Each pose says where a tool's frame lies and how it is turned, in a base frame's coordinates. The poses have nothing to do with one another.
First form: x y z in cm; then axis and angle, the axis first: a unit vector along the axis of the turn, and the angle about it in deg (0 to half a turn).
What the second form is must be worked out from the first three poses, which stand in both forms.
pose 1, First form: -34.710, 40.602, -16.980, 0.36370, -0.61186, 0.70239, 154.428
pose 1, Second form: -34.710, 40.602, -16.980, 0.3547, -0.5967, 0.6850, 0.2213
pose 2, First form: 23.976, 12.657, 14.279, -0.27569, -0.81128, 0.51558, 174.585
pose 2, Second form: 23.976, 12.657, 14.279, -0.2754, -0.8104, 0.5150, 0.0472
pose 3, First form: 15.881, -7.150, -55.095, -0.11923, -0.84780, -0.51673, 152.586
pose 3, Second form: 15.881, -7.150, -55.095, -0.1158, -0.8237, -0.5020, 0.2370
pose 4, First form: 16.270, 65.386, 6.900, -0.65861, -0.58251, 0.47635, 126.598
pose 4, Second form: 16.270, 65.386, 6.900, -0.5884, -0.5204, 0.4256, 0.4493
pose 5, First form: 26.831, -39.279, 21.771, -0.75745, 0.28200, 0.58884, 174.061
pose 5, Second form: 26.831, -39.279, 21.771, -0.7564, 0.2816, 0.5881, 0.0518
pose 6, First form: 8.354, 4.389, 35.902, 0.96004, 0.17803, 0.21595, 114.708
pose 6, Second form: 8.354, 4.389, 35.902, 0.8084, 0.1499, 0.1818, 0.5394
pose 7, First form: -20.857, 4.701, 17.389, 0.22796, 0.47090, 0.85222, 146.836
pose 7, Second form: -20.857, 4.701, 17.389, 0.2185, 0.4513, 0.8168, 0.2854
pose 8, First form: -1.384, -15.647, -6.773, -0.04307, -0.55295, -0.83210, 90.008
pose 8, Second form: -1.384, -15.647, -6.773, -0.0305, -0.3910, -0.5884, 0.7071
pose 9, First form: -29.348, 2.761, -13.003, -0.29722, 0.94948, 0.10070, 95.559
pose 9, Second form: -29.348, 2.761, -13.003, -0.2201, 0.7032, 0.0746, 0.6720
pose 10, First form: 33.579, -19.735, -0.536, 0.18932, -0.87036, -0.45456, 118.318
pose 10, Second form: 33.579, -19.735, -0.536, 0.1625, -0.7473, -0.3903, 0.5127
